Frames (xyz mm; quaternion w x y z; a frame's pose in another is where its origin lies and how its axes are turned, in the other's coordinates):
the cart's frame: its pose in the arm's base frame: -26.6 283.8 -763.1 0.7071 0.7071 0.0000 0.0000
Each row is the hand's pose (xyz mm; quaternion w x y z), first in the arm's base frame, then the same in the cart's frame.
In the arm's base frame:
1: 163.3 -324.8 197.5 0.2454 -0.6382 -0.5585 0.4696
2: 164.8 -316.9 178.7 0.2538 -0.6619 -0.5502 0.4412
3: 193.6 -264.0 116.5 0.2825 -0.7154 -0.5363 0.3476
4: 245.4 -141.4 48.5 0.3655 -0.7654 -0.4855 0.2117
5: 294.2 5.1 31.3 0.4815 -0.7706 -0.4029 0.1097
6: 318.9 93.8 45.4 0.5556 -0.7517 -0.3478 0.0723
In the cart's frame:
1: 189.9 960.6 608.6 0.2778 0.6248 0.0629 -0.7270
2: 191.4 941.8 600.7 0.2886 0.6475 0.0771 -0.7011
3: 220.2 879.6 547.8 0.3061 0.7056 0.1334 -0.6250
4: 272.0 811.6 425.2 0.2828 0.7997 0.1936 -0.4930
5: 320.8 794.4 278.7 0.2044 0.8854 0.2073 -0.3625
6: 345.5 808.5 190.0 0.1387 0.9244 0.1948 -0.2971

